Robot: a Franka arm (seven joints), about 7 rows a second.
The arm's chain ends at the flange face. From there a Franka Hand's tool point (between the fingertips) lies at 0.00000 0.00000 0.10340 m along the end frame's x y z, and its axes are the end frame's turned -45 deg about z.
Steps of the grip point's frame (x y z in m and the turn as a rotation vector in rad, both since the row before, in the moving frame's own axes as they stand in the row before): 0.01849 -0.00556 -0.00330 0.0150 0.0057 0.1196; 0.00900 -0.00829 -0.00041 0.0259 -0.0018 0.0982; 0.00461 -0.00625 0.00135 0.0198 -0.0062 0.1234; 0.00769 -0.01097 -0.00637 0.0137 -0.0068 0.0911; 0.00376 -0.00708 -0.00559 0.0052 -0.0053 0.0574; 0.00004 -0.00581 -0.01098 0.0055 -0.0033 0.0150
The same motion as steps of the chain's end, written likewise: 0.00973 -0.01546 -0.00329 0.0146 -0.0066 0.1196; 0.00244 -0.01037 -0.00038 0.0170 -0.0196 0.0982; 0.00068 -0.00657 0.00137 0.0096 -0.0184 0.1234; -0.00085 -0.01262 -0.00636 0.0049 -0.0145 0.0911; -0.00158 -0.00765 -0.00559 -0.0001 -0.0074 0.0574; -0.00344 -0.00397 -0.01098 0.0016 -0.0062 0.0150
